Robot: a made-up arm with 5 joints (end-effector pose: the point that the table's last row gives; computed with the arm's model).
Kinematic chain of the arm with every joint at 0, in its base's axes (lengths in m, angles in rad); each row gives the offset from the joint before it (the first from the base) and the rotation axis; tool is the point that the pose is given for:
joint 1: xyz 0 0 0.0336 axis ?
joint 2: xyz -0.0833 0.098 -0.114 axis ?
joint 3: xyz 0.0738 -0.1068 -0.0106 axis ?
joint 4: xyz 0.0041 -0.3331 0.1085 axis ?
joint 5: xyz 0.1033 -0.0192 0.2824 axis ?
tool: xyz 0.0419 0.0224 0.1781
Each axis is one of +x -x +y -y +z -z.
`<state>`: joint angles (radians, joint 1 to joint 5).
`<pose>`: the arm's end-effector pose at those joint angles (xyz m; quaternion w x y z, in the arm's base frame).
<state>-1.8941 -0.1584 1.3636 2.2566 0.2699</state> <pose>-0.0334 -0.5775 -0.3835 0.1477 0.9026 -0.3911 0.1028</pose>
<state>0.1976 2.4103 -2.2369 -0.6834 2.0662</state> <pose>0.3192 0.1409 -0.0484 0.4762 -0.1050 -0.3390 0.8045</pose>
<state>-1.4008 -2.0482 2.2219 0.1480 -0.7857</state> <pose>-0.5770 -0.1463 0.6474 0.0348 -0.0159 0.5579 -0.8290</pose>
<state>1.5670 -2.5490 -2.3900 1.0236 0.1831</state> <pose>0.4647 0.7989 -0.0656 0.4895 0.1367 0.4678 0.7231</pose>
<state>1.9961 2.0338 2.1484 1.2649 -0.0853</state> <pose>0.3571 0.8215 0.3980 0.1638 -0.6519 -0.4159 -0.6125</pose>
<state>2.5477 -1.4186 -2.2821 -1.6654 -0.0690</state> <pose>0.6489 0.3987 0.2066 0.0820 -0.3442 -0.4061 -0.8425</pose>
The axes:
joint 1: -y
joint 2: +z
joint 3: +y
joint 4: -z
joint 5: +y

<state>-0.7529 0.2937 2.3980 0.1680 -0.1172</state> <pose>-0.1393 -0.2334 -0.7021 0.0610 -0.1837 0.9748 0.1105</pose>
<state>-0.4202 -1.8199 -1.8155 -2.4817 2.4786</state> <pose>-0.4736 0.2868 -0.0997 0.3582 0.5112 -0.6301 0.4618</pose>
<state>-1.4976 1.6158 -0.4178 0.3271 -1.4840</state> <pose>0.2839 -0.0475 -0.2844 0.7829 0.5994 -0.1117 -0.1237</pose>
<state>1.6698 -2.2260 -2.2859 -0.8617 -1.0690</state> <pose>0.5000 0.6185 -0.1848 0.0404 -0.7914 -0.3205 -0.5190</pose>
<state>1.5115 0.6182 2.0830 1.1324 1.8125</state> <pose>0.4114 -0.2917 0.5514 0.3999 0.1882 0.6201 -0.6482</pose>
